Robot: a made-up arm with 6 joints.
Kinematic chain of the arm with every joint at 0, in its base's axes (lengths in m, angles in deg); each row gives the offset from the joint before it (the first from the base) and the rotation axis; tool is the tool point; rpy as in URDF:
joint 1: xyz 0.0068 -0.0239 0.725 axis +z
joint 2: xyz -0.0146 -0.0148 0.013 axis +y
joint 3: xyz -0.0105 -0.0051 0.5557 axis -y
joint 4: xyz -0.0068 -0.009 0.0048 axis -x
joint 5: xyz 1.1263 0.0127 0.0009 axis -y
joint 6: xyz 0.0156 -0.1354 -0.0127 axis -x
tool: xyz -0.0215 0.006 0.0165 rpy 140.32 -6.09 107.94
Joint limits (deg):
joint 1: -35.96..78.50
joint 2: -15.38..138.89
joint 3: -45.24..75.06
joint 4: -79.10..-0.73
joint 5: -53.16..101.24
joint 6: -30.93..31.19
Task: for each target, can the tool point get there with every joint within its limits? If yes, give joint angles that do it. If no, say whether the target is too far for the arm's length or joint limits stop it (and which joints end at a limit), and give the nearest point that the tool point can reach.
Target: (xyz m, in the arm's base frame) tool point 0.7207 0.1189 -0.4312
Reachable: yes | joints 19.27 98.18 22.50 -54.51 36.37 -17.95
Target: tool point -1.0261 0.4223 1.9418
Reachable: no: joint limits stop it (at a limit: joint 1, joint 2, joint 3, joint 4) | nearest point -0.2386 -0.0360 2.3871 | short by 1.014 m
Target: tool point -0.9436 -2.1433 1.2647
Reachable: no: too far | nearest point -0.3009 -0.7101 0.5239 | short by 1.737 m
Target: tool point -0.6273 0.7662 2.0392
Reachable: no: joint limits stop it (at a limit: joint 1, joint 2, joint 4, joint 6) | nearest point 0.1795 0.6026 2.0397 | short by 0.823 m
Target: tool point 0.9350 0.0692 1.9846
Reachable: yes | joints 14.04 8.04 49.14 -28.42 15.51 -6.45
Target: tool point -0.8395 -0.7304 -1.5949
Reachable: no: too far | nearest point -0.2356 -0.2262 -0.5968 | short by 1.271 m
